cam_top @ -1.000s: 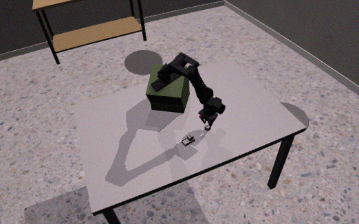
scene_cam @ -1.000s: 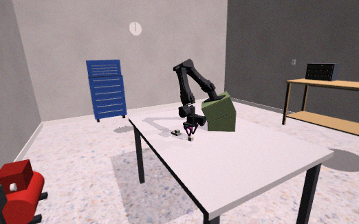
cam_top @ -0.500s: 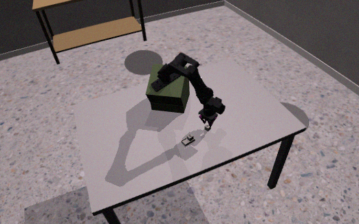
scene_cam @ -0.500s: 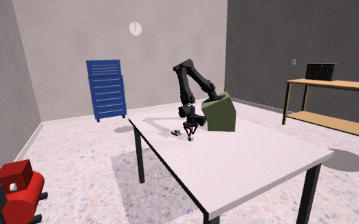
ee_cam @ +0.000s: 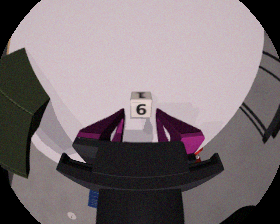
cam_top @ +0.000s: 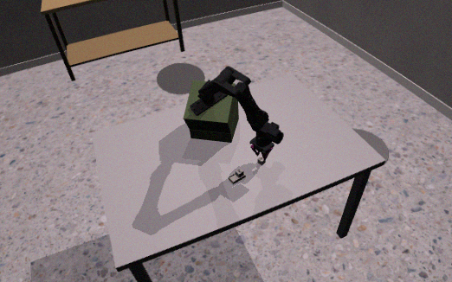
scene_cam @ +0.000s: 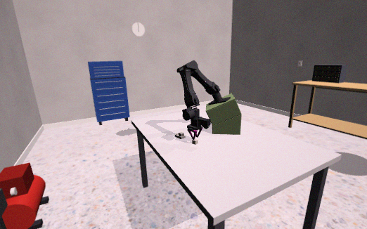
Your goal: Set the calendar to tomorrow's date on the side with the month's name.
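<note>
Right now my hand is 3 cm above the white cube. Round my hand: calendar tray (1 cm ahead, 16 cm to the right, 4 cm below).
</note>
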